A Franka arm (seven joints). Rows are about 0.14 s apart.
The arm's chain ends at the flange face. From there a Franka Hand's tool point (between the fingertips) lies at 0.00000 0.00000 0.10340 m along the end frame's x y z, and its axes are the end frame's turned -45 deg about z.
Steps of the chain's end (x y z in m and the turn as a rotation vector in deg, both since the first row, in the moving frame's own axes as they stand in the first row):
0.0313, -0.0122, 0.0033, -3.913, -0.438, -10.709
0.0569, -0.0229, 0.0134, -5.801, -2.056, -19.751
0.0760, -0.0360, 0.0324, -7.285, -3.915, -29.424
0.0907, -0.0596, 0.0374, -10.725, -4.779, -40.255
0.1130, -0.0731, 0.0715, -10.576, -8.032, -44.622
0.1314, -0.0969, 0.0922, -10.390, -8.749, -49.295
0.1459, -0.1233, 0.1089, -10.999, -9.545, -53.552
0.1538, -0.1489, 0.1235, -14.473, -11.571, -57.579
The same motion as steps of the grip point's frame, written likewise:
0.0257, 0.0184, 0.0031, -2.457, -3.077, -10.709
0.0474, 0.0304, 0.0128, -2.648, -5.556, -19.751
0.0667, 0.0360, 0.0313, -2.383, -7.920, -29.424
0.0908, 0.0356, 0.0353, -4.204, -10.963, -40.255
0.1116, 0.0399, 0.0689, -1.799, -13.158, -44.622
0.1410, 0.0360, 0.0895, -1.160, -13.533, -49.295
0.1688, 0.0289, 0.1058, -1.028, -14.527, -53.552
0.1883, 0.0217, 0.1186, -2.052, -18.416, -57.579

